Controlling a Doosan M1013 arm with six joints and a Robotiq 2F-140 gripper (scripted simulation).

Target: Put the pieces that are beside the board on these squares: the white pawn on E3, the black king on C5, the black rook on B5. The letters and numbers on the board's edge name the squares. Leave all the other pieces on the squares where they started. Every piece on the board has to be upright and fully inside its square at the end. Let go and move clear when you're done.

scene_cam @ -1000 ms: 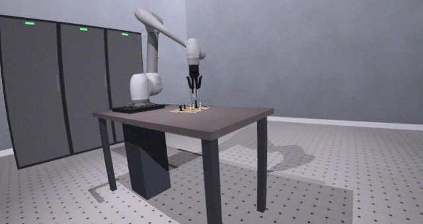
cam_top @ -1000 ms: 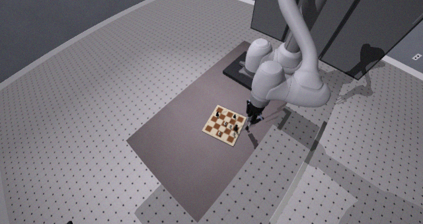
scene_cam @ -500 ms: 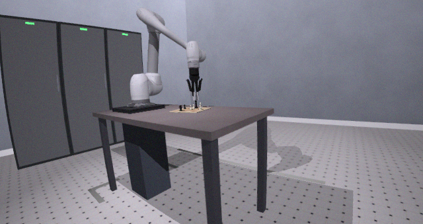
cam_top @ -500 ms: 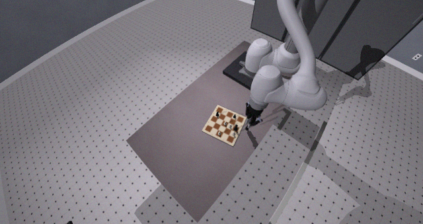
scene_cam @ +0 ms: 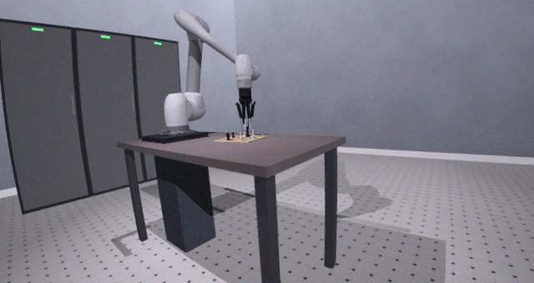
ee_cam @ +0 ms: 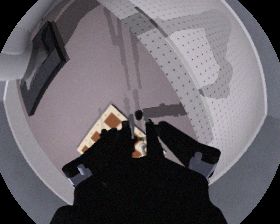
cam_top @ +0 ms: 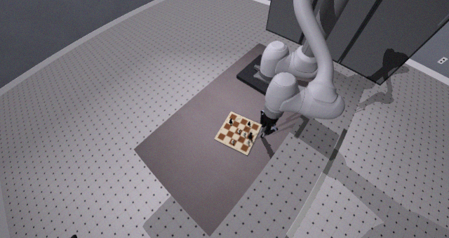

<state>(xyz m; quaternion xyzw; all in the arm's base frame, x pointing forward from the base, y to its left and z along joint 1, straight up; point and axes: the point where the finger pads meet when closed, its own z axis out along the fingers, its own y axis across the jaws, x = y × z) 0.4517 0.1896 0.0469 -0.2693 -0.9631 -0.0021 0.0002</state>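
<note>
The black chess piece is 6 cm to the right of my hand, 5 cm ahead of it and 4 cm below it. From my hand the other things lie so: chessboard (13 cm to the right, 7 cm below, 6 cm ahead).
</note>
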